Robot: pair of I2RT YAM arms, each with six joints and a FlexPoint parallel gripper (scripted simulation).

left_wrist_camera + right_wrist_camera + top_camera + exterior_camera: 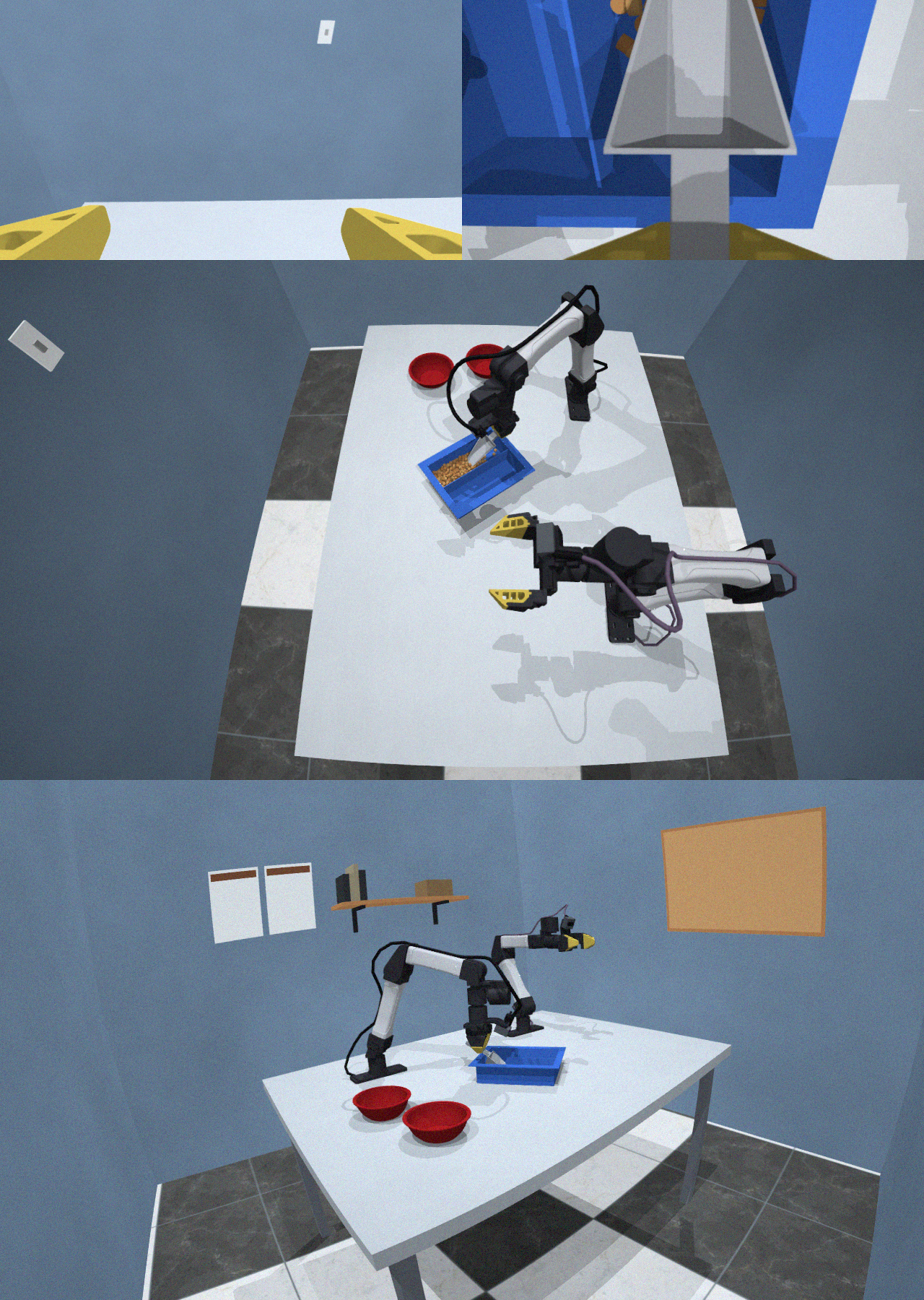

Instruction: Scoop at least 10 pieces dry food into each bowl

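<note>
My right hand is 70 mm short of the blue box, 100 mm to the right of it and 50 mm above it. From my right hand the other things lie so: grey scoop (30 mm ahead, 20 mm to the left, 30 mm below).
</note>
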